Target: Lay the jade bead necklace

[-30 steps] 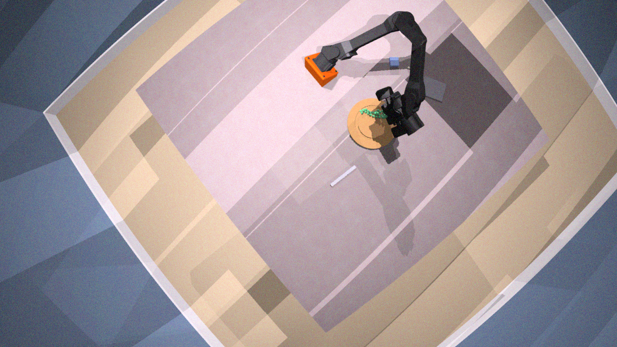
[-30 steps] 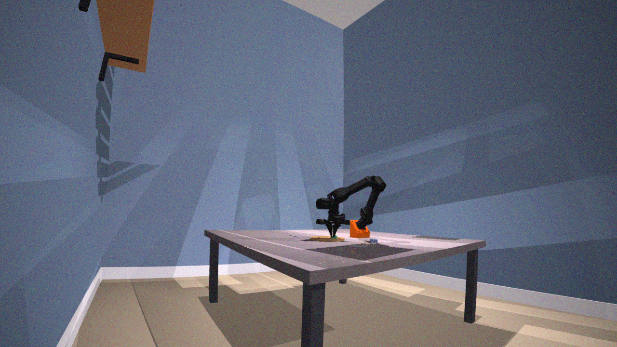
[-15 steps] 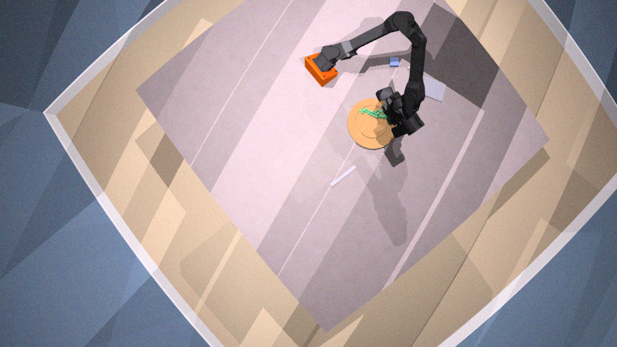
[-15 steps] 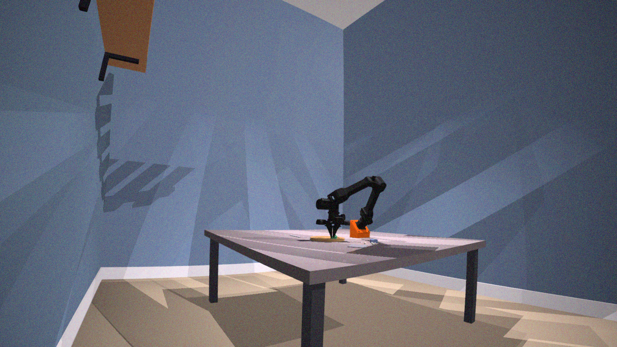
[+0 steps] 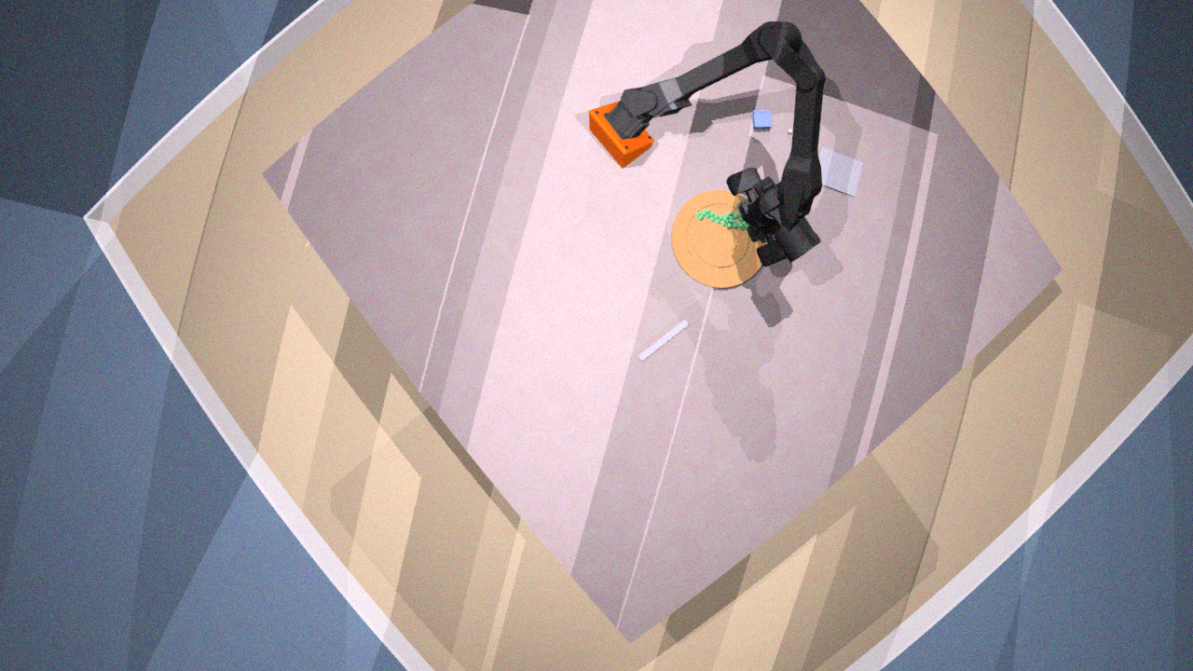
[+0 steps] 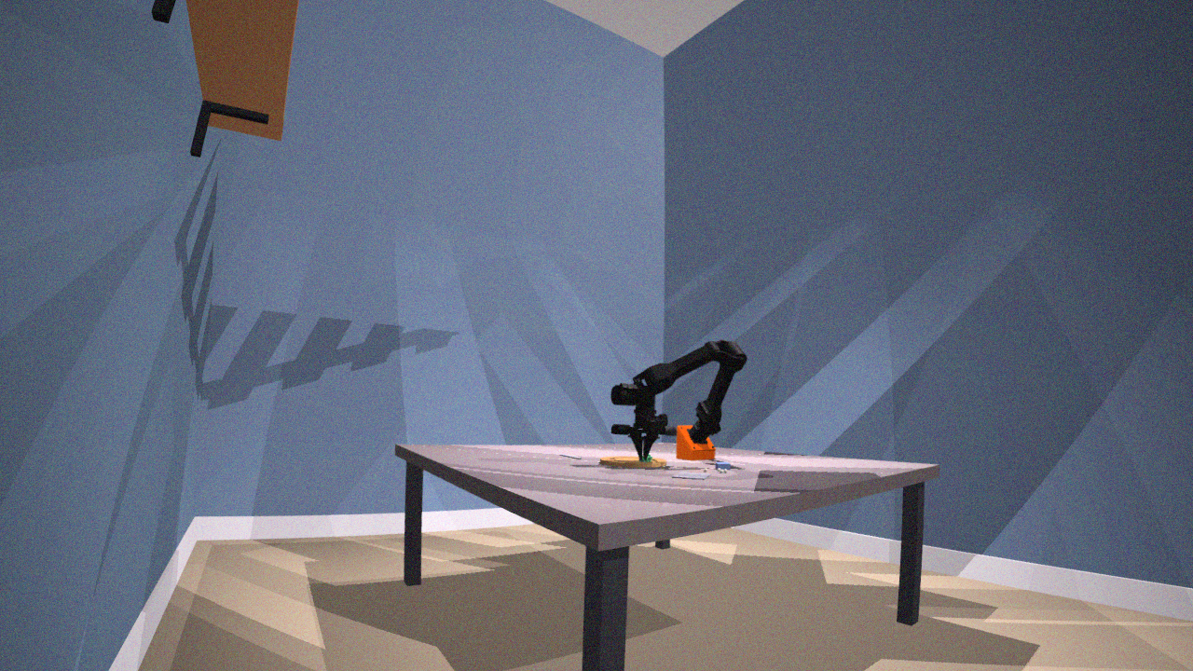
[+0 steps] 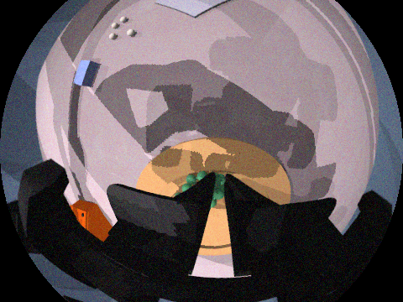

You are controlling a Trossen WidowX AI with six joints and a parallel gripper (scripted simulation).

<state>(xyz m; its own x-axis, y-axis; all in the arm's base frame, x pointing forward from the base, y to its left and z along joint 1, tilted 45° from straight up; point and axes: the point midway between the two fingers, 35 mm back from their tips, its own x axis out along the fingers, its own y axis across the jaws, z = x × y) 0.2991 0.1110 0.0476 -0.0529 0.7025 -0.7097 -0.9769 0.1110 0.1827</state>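
The round tan bead board is 7 cm to the right of my gripper tip, 1 cm below it and 1 cm behind it. From my gripper tip the other things lie so: white strip 28 cm to the right, 9 cm ahead, 2 cm below; then pale square sheet 24 cm to the left, 2 cm below, 1 cm ahead; then blue cube 17 cm behind, 16 cm to the left, 1 cm below.
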